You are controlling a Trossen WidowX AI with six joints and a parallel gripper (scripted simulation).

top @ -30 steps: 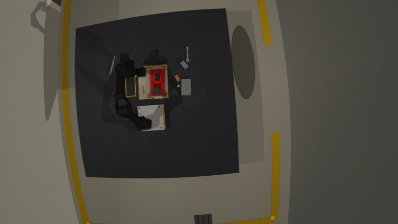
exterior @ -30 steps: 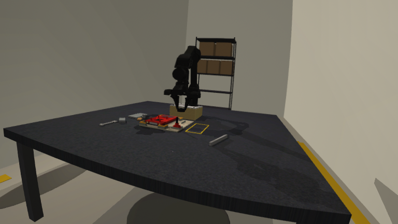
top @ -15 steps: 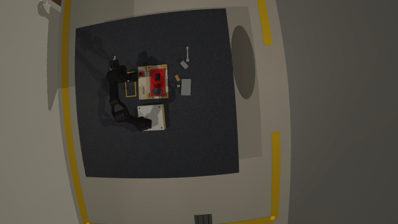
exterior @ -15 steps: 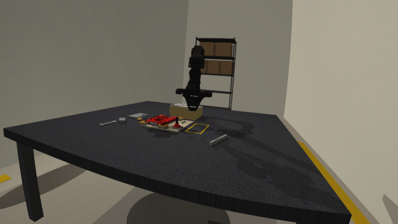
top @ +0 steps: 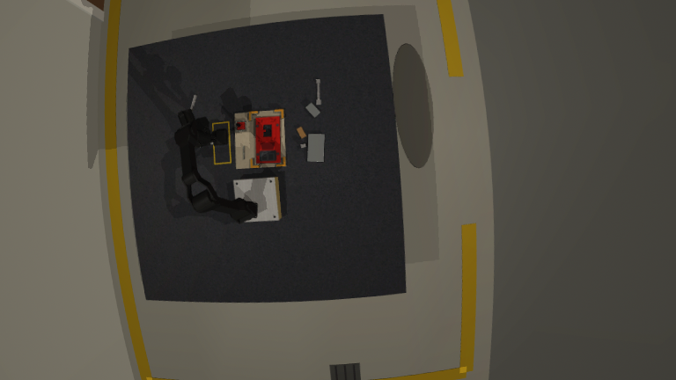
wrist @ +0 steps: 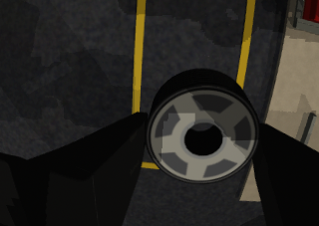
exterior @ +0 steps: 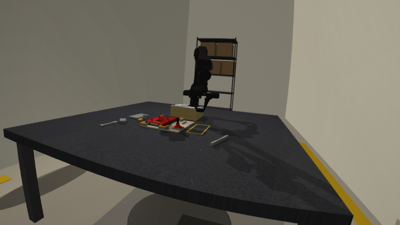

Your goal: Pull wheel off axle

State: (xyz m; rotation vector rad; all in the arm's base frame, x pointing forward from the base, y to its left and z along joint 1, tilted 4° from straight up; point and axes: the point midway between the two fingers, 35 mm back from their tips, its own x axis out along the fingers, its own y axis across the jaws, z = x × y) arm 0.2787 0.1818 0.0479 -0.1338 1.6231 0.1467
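Right now the grey spoked wheel is right at my gripper tip.
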